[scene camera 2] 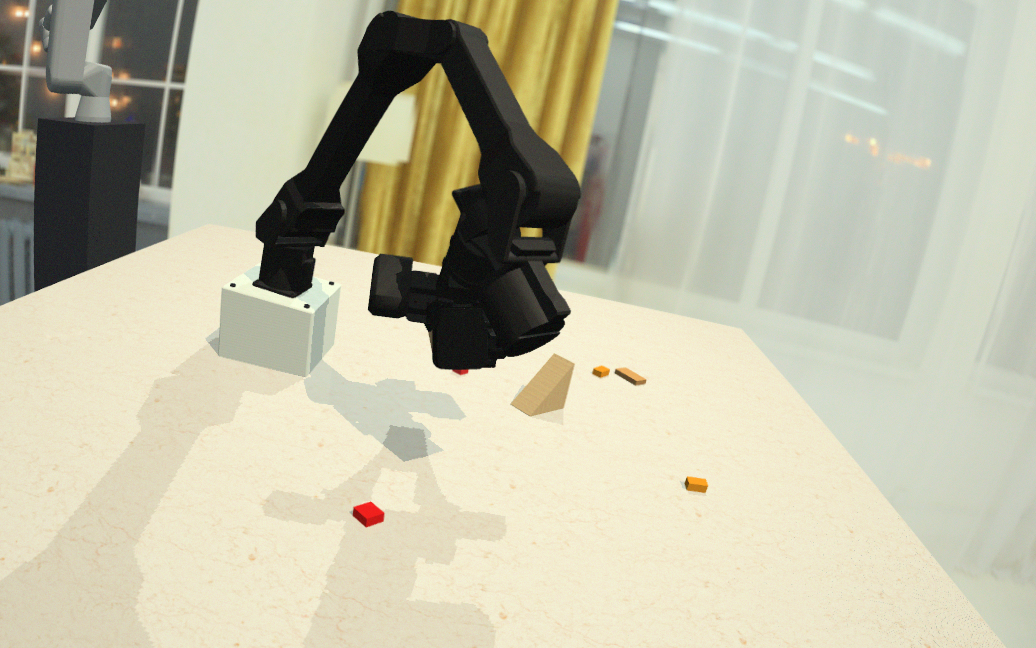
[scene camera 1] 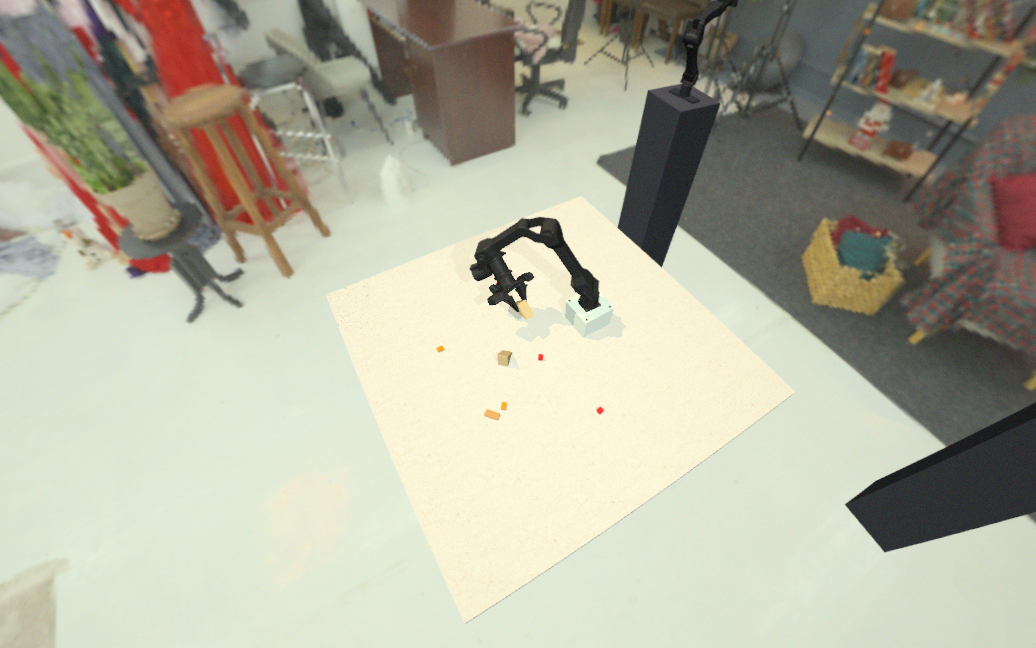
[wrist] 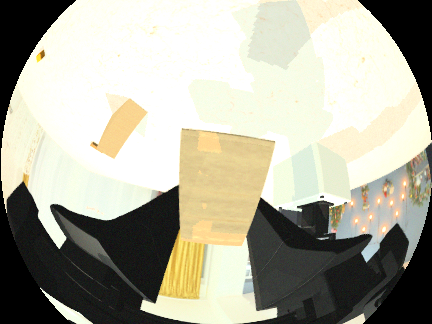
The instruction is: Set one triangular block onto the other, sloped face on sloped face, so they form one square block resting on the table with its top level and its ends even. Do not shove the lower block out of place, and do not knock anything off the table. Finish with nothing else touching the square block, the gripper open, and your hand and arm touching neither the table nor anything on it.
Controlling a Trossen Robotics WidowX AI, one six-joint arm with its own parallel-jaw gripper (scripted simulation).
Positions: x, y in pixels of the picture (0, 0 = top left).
Scene:
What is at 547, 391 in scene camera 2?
A triangular block.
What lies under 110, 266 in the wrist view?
My gripper.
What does my gripper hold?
A triangular block.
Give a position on a triangular block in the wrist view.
At 222, 175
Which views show my gripper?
Scene camera 2, scene camera 1 and the wrist view: all of them.

